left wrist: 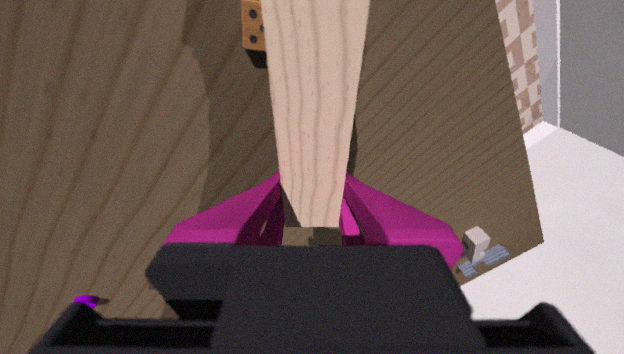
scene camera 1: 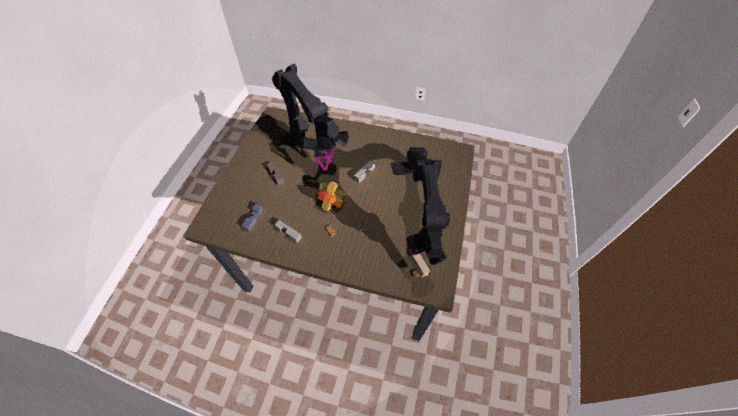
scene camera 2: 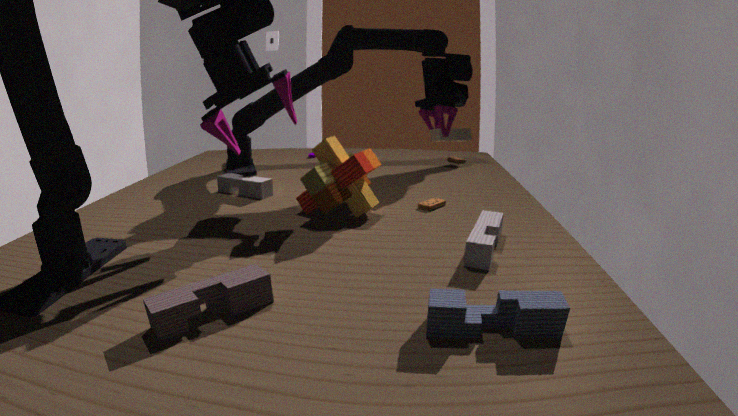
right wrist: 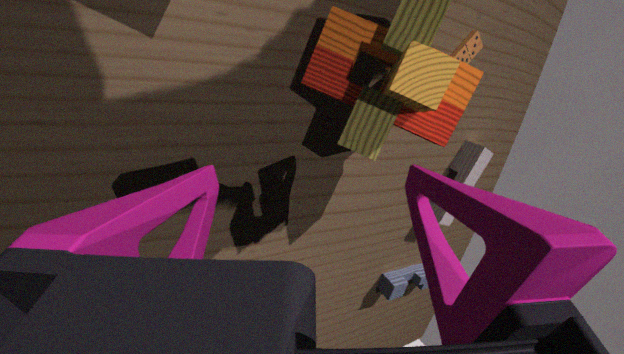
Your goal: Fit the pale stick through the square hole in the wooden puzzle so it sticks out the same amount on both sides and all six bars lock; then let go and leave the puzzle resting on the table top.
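Places are measured from the left arm's base along level axes (x left, y ahead, z down), in millimetres.
Where they show: left gripper, fingertip midpoint: [left wrist: 312,178] [scene camera 1: 411,252] [scene camera 2: 440,137]; right gripper, fingertip midpoint: [scene camera 1: 327,166] [scene camera 2: 266,138] [right wrist: 311,175]; left arm's base, link origin: [scene camera 1: 413,167] [scene camera 2: 240,168]; right arm's base, link origin: [scene camera 1: 300,142] [scene camera 2: 69,274].
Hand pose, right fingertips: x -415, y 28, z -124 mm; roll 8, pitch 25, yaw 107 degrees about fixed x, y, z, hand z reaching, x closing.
Note:
Things, the pixels of their top centre, and the offset from my right fingertips.
- pale stick, top centre: [left wrist: 328,140] [scene camera 2: 452,126] [scene camera 1: 418,258] dx +292, dy +492, dz +31 mm
- whitish, top centre: [scene camera 2: 243,177] [scene camera 1: 364,169] dx +172, dy -32, dz +93 mm
- brownish, top centre: [scene camera 2: 206,286] [scene camera 1: 274,171] dx -258, dy -96, dz +93 mm
The wooden puzzle [scene camera 1: 329,196] [scene camera 2: 343,178] [right wrist: 425,75], a cross of yellow, orange, red and olive bars, rests tilted on the table; in the right wrist view its dark square hole shows beside the raised yellow bar. The pale stick [scene camera 1: 422,264] [scene camera 2: 452,134] [left wrist: 317,110] is apart from it, above the table near the corner at the lower right of scene camera 1. My left gripper [scene camera 2: 439,131] [left wrist: 312,178] is shut on the stick's end. My right gripper [scene camera 2: 267,138] [right wrist: 311,175] is open and empty, above and beside the puzzle. The stick's gripped end is partly hidden.
Loose notched bars lie around: whitish [scene camera 1: 364,171] [scene camera 2: 245,187], brownish [scene camera 1: 273,172] [scene camera 2: 209,299], blue [scene camera 1: 252,217] [scene camera 2: 540,317] and light grey [scene camera 1: 288,230] [scene camera 2: 478,253]. One domino [scene camera 1: 330,230] [scene camera 2: 432,204] [right wrist: 470,46] lies near the puzzle, another domino [scene camera 1: 414,272] [scene camera 2: 456,159] [left wrist: 252,25] near the stick.

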